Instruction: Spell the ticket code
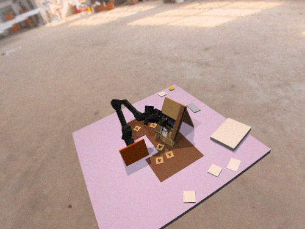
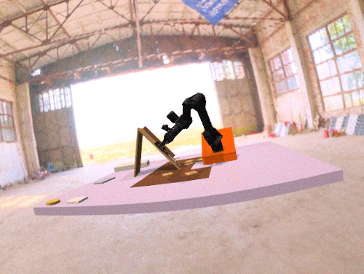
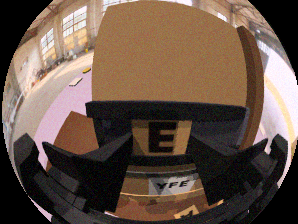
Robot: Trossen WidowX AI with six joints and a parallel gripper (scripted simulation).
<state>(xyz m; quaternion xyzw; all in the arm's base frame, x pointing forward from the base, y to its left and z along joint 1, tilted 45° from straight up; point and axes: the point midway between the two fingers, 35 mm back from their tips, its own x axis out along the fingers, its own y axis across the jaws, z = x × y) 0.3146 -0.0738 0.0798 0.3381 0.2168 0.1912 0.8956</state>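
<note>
The white ticket is 8 cm below my gripper tip, 5 cm behind it and 4 cm to the right of it. Also, from my gripper tip: cream slab: 38 cm to the right, 38 cm ahead, 14 cm below; then brown mat: 15 cm below, 14 cm behind, 2 cm to the right; then grey plate: 38 cm ahead, 15 cm below, 11 cm to the left.
</note>
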